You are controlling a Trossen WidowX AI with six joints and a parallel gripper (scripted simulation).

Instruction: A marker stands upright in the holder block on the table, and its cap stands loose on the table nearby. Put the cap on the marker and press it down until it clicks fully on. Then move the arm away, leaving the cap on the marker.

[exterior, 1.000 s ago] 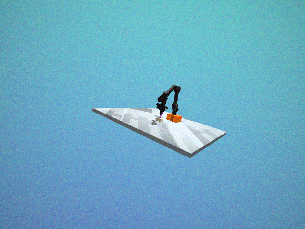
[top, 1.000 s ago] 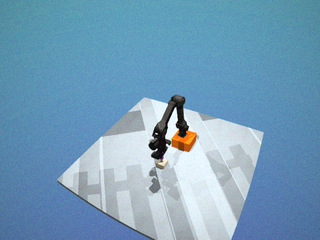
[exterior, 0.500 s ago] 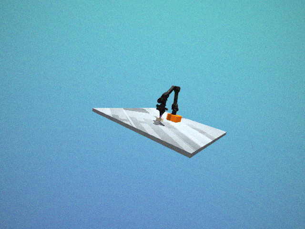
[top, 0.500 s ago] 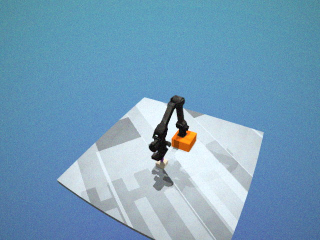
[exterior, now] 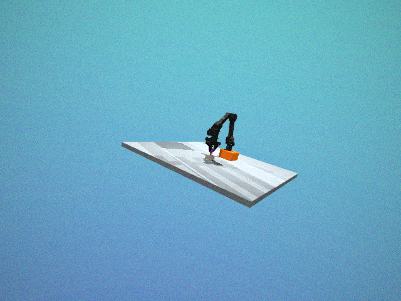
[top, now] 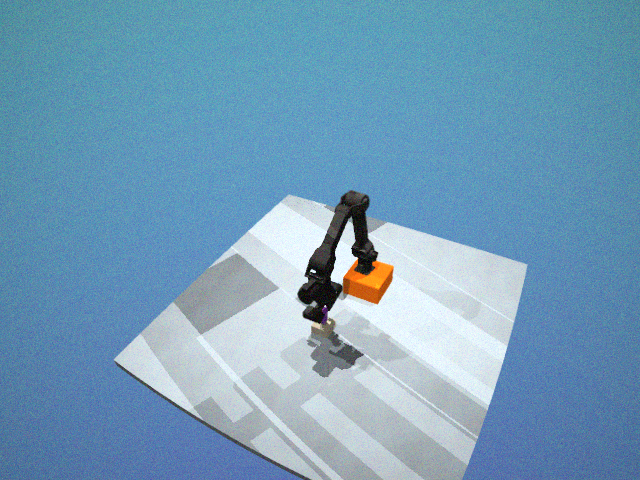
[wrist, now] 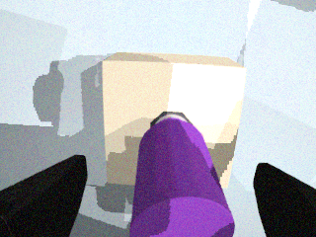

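Right now the purple cap is 1 cm above my gripper tip. From my gripper tip the other things lie so: holder block: 5 cm below.
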